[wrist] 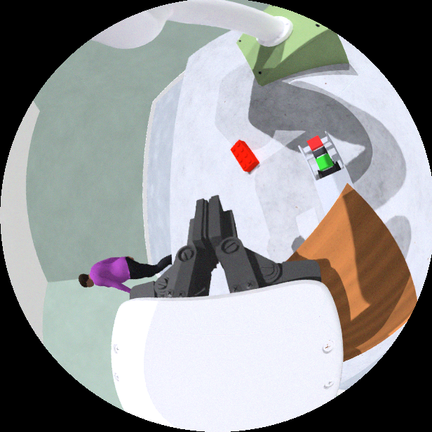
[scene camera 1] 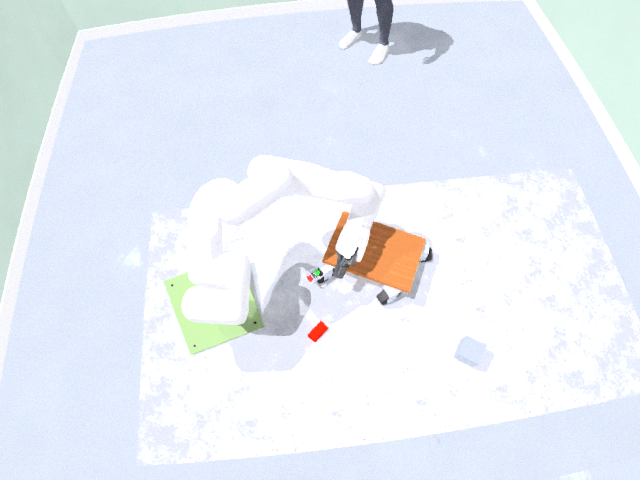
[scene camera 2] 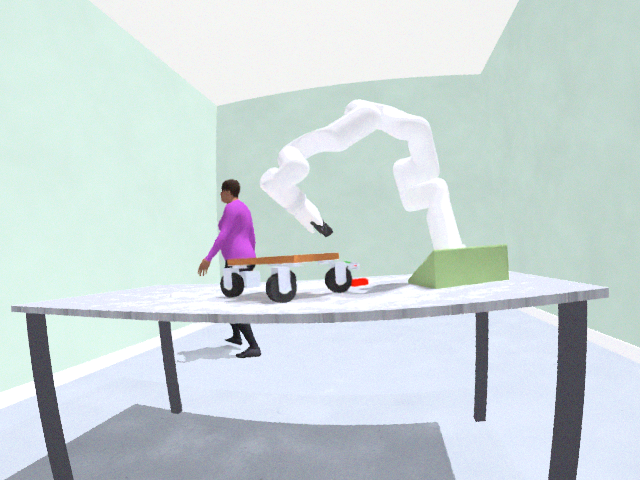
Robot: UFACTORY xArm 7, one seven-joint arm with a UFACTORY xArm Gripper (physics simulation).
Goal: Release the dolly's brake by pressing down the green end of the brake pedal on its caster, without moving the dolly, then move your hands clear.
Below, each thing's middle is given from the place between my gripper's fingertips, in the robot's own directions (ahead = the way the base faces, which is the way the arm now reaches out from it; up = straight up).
Scene:
Now: hand 20 mm past the caster (scene camera 2: 340,271), 80 mm to the right of it and 140 mm above it. The rest, counted from my hand: dolly (scene camera 1: 391,257) 150 mm ahead, 90 mm to the left, 130 mm below.

